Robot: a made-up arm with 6 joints.
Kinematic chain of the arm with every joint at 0, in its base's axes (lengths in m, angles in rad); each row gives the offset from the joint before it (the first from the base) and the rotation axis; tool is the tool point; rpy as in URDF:
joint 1: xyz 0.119 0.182 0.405 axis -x
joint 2: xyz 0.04 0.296 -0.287 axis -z
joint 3: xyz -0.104 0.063 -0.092 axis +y
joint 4: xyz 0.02 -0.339 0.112 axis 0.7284 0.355 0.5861
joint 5: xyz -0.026 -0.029 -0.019 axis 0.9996 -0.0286 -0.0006
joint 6: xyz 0 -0.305 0.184 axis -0.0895 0.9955 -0.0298
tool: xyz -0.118 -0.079 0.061 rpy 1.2 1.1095 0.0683
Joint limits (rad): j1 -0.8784..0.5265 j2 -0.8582..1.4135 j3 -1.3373..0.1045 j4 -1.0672..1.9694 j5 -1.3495..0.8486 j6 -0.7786..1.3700
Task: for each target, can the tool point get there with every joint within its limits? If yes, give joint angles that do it. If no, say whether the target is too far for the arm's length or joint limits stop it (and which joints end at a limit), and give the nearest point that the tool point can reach.
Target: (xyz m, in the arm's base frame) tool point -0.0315 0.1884 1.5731
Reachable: no: joint limits stop it (at a limit: joint 1, joint 2) | nearest point -0.1019 0.4572 0.9704 | short by 0.664 m
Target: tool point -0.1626 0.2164 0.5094
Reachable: yes | joints 0.1387 -0.0004 -0.0121 -0.4411 -0.8101 -0.5781
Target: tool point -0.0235 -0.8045 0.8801
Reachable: no: joint limits stop it (at a limit: joint 1) | nearest point 0.0498 -0.3916 0.4813 | short by 0.579 m
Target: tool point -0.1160 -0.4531 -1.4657
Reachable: no: too far | nearest point -0.1227 0.0815 -0.4568 | short by 1.142 m
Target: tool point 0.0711 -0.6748 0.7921
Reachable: no: joint limits stop it (at a limit: joint 1) | nearest point 0.0997 -0.3838 0.4962 | short by 0.416 m
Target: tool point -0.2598 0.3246 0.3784
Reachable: yes | joints 0.1958 -0.0571 -0.2324 -0.7430 -0.8842 -0.5910
